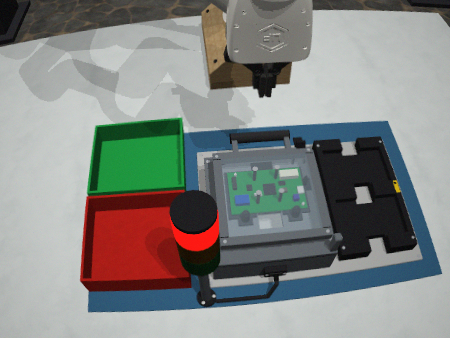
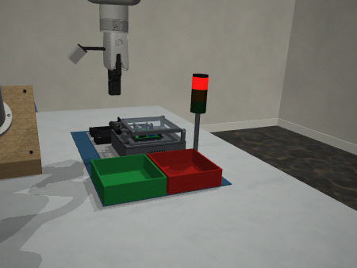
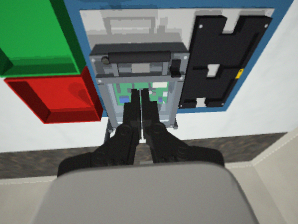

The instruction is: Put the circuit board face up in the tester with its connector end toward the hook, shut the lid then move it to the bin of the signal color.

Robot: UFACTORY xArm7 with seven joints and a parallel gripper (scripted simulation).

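Right now my hand is 120 mm above the latch hook, 60 mm to the right of it and 20 mm short of it. Round my hand: tester plate (140 mm below, 90 mm ahead); then tester lid (120 mm below, 90 mm ahead); then green circuit board (140 mm below, 80 mm ahead).
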